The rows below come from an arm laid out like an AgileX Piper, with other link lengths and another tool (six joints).
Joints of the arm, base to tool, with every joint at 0 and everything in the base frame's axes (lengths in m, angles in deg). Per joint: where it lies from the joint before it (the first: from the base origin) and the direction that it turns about. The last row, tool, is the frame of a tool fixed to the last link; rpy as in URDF.
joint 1: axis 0 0 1 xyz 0 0 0.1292
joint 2: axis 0 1 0 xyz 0 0 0
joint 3: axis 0 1 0 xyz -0.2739 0 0.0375
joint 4: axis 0.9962 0 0.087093 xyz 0.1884 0 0.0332
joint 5: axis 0 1 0 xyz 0 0 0
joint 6: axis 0.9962 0 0.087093 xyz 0.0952 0 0.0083
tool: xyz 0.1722 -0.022 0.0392 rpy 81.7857 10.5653 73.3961
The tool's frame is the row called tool.
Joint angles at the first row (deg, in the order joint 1, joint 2, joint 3, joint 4, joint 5, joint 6):
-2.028 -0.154 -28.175 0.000 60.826 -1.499
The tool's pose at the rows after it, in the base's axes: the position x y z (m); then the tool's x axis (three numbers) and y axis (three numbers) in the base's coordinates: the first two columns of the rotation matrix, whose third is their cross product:
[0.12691 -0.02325 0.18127 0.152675 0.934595 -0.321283 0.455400 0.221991 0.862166]
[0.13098 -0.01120 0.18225 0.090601 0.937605 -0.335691 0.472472 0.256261 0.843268]
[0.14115 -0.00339 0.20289 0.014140 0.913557 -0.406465 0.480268 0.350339 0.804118]
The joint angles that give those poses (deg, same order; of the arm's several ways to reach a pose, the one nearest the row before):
-2.026 -0.078 -28.174 0.648 60.808 -1.683
-2.026 3.090 -29.246 3.380 60.807 -5.103
-2.027 10.519 -34.373 4.723 60.739 -11.508

